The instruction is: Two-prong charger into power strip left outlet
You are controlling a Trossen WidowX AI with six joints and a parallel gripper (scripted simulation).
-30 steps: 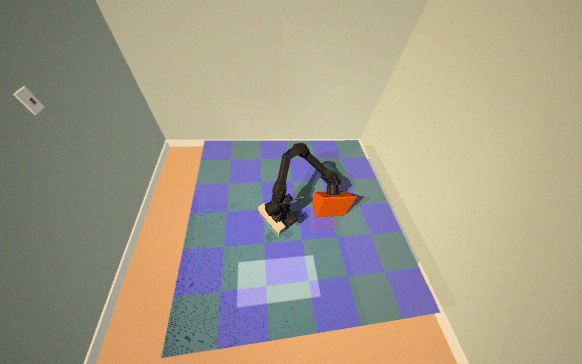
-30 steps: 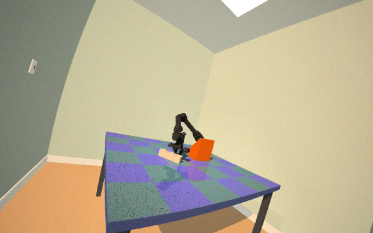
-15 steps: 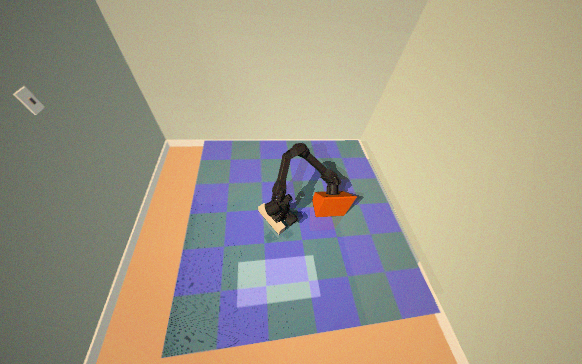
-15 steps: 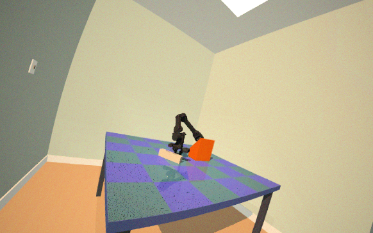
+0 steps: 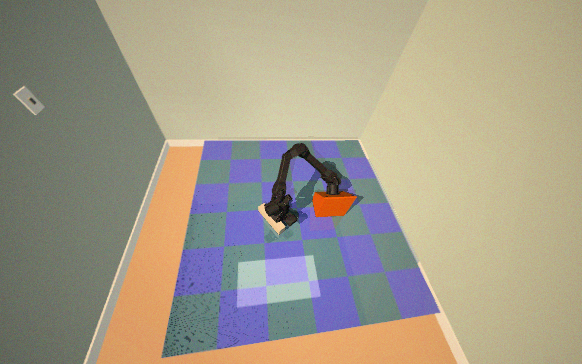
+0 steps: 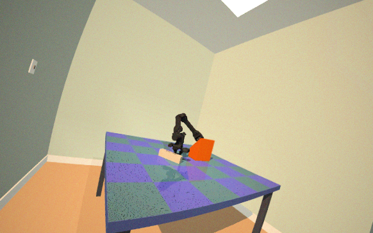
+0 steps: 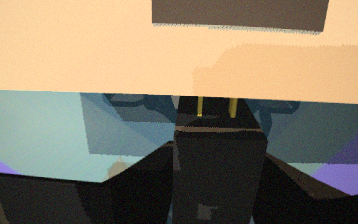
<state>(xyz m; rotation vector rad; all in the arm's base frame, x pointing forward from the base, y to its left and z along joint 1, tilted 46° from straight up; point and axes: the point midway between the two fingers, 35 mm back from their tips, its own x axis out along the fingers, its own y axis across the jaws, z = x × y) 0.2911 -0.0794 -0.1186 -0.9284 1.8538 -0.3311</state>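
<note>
The two-prong charger lies 1 cm ahead of my gripper tip, 1 cm to the left of it and 1 cm above it.
</note>
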